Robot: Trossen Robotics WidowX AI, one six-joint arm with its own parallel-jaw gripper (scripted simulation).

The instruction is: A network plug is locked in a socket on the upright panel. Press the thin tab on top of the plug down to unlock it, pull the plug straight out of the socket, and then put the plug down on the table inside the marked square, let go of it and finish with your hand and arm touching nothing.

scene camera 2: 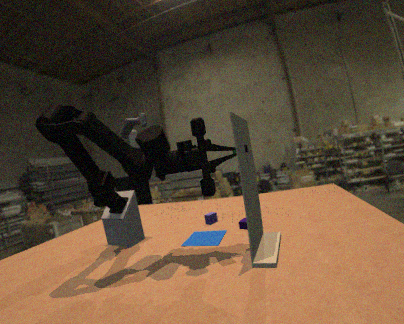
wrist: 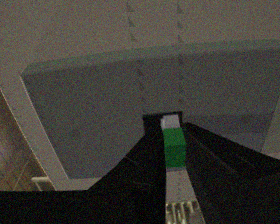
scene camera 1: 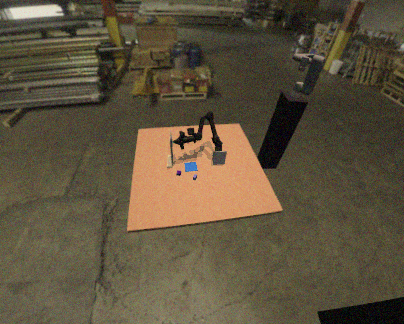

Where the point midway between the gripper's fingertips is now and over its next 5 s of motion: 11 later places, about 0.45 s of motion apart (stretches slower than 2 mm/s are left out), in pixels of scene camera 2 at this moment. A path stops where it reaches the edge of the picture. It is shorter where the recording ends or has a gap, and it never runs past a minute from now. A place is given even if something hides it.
My gripper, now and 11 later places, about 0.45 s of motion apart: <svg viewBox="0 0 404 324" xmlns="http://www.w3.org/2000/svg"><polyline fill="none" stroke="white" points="238,151 237,151 233,151 230,152 227,153 224,153 221,153 217,154 215,155 212,149 205,138 206,143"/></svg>
